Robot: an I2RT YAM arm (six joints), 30 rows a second.
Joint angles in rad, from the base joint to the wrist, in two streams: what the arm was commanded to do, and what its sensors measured. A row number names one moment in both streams.
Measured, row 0:
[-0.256, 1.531, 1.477, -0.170, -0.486, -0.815]
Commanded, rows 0 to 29:
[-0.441, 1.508, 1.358, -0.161, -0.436, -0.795]
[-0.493, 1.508, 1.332, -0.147, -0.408, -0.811]
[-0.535, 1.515, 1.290, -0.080, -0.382, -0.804]
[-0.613, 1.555, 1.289, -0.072, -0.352, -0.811]
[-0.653, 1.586, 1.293, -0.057, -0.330, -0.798]
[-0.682, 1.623, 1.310, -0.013, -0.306, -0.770]
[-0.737, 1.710, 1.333, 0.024, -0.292, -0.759]
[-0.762, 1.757, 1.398, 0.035, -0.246, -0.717]
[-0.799, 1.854, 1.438, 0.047, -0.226, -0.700]
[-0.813, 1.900, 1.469, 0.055, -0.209, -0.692]
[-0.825, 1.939, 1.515, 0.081, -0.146, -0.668]
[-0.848, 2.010, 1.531, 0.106, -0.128, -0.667]
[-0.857, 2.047, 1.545, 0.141, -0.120, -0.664]
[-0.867, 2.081, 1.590, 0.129, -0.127, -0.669]
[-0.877, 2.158, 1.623, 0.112, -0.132, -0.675]
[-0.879, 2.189, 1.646, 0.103, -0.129, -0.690]
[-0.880, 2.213, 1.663, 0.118, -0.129, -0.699]
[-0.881, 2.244, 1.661, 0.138, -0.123, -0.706]
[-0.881, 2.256, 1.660, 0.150, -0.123, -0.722]
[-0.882, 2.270, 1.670, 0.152, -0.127, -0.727]
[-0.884, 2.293, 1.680, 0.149, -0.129, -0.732]
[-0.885, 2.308, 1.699, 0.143, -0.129, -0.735]
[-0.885, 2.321, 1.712, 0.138, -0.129, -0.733]
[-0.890, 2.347, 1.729, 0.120, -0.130, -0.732]
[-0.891, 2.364, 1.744, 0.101, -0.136, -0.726]
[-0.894, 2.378, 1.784, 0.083, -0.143, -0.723]
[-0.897, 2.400, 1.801, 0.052, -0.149, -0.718]
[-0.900, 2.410, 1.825, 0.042, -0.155, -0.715]
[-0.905, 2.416, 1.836, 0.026, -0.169, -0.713]
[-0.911, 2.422, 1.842, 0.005, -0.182, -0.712]
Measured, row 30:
[-0.893, 2.391, 1.802, 0.061, -0.151, -0.714]
